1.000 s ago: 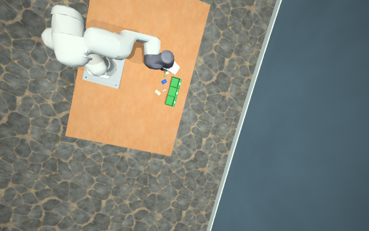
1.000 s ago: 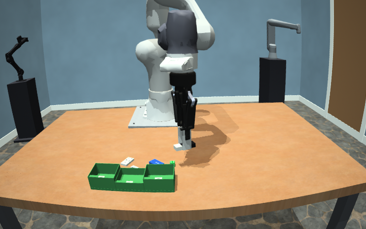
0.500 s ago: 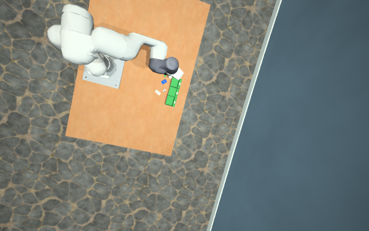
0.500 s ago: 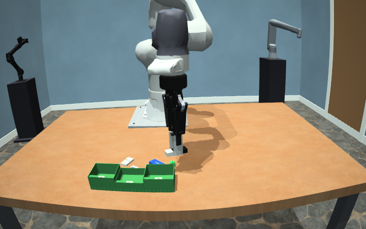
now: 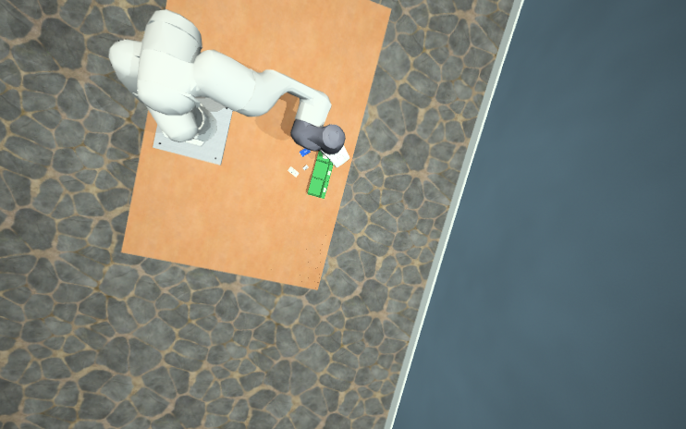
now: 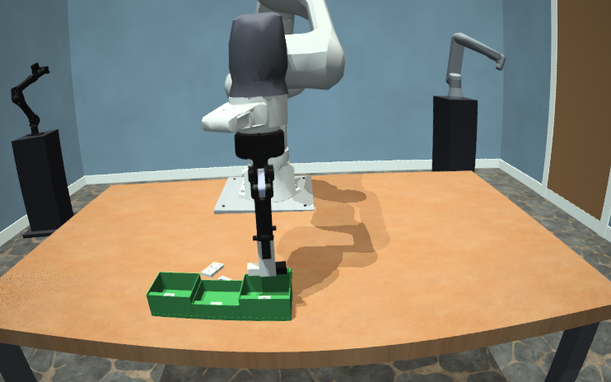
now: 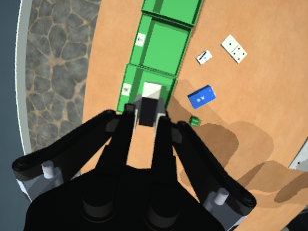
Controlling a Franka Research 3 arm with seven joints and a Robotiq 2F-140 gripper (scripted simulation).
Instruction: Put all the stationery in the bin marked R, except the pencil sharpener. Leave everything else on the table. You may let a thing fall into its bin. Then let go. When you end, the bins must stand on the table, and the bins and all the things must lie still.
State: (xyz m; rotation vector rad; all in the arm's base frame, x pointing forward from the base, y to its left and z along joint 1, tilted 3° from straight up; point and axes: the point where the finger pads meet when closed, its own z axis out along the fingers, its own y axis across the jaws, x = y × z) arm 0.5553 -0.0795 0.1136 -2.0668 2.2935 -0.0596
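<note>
Right now the green bin row is 10 mm behind my hand, 90 mm to the right of it and 80 mm below it. From my hand the other things lie so: blue flat item: 100 mm behind, 10 mm to the right, 90 mm below; then green piece: 90 mm behind, 50 mm to the left, 90 mm below; then black-and-white stick-shaped item: 10 mm to the right, 30 mm below.
</note>
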